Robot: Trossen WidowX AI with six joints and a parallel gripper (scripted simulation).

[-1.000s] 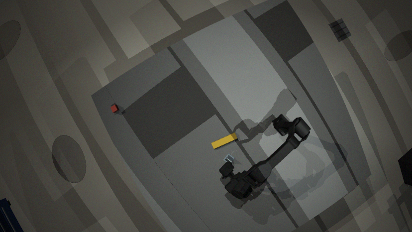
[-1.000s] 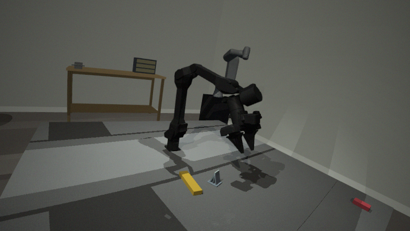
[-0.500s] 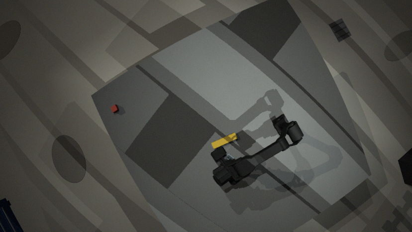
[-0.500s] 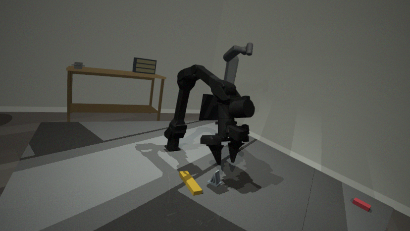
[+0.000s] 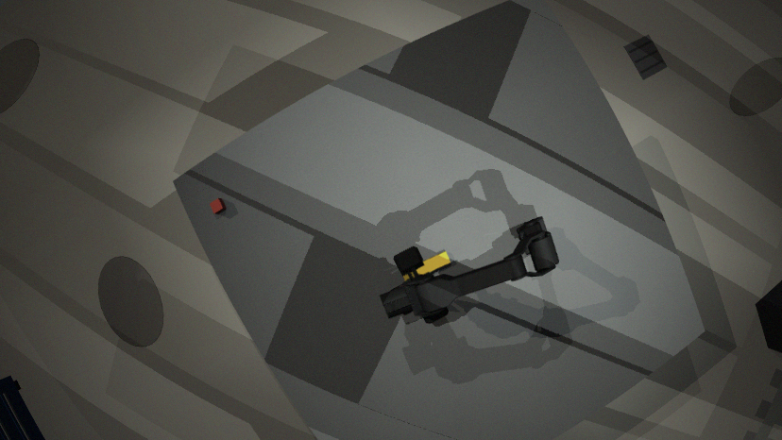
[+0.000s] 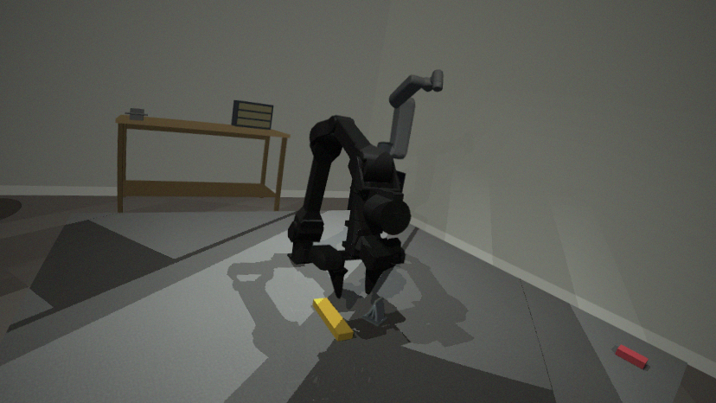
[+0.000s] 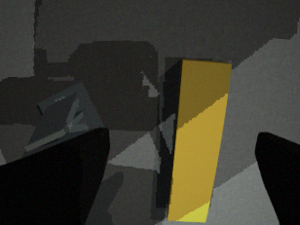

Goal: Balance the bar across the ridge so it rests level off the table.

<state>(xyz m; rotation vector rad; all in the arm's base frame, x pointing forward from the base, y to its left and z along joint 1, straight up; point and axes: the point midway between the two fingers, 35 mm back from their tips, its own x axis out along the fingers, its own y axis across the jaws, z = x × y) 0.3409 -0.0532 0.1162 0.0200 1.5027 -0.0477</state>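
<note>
Now: gripper tip 70 mm above the yellow bar, 40 mm past it and 20 mm to the left of it. Round my gripper tip: red block (450 mm to the right, 400 mm ahead, 70 mm below).
</note>
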